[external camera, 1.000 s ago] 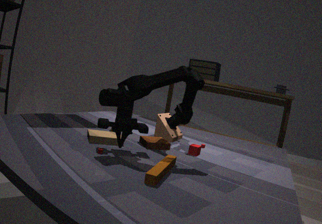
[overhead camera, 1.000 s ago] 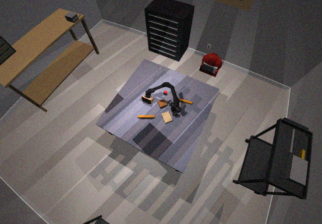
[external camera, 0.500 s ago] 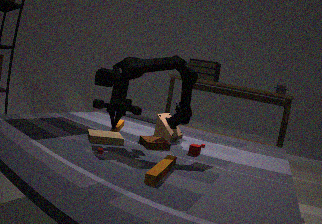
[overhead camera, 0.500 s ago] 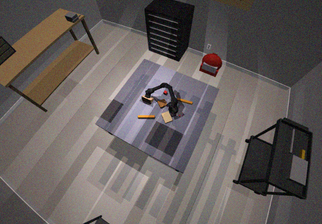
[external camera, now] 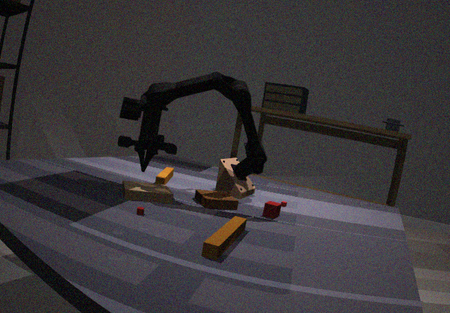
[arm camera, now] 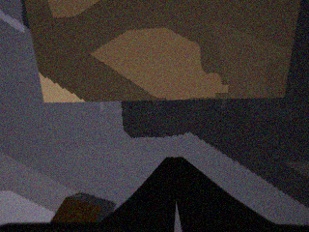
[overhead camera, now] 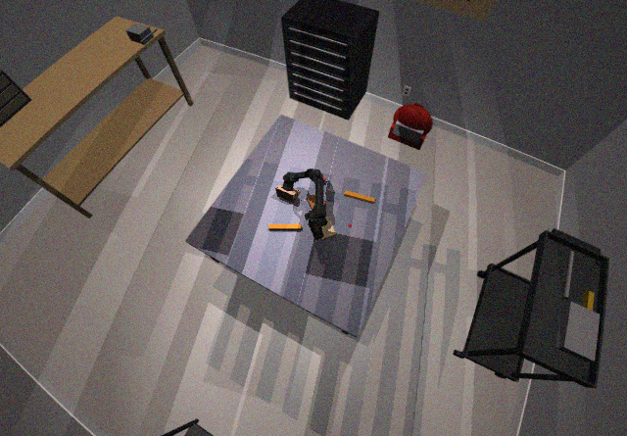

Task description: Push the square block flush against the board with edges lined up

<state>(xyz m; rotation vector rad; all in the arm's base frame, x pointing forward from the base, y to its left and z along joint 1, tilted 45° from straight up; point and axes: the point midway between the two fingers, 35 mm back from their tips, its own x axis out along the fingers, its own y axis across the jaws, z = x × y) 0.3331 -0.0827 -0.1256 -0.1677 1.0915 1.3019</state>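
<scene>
Right now my gripper tip is 210 mm to the right of the darker brown block, 130 mm past it and 40 mm above it. Round my gripper tip: board (70 mm to the left, 40 mm below, 40 mm ahead).
</scene>
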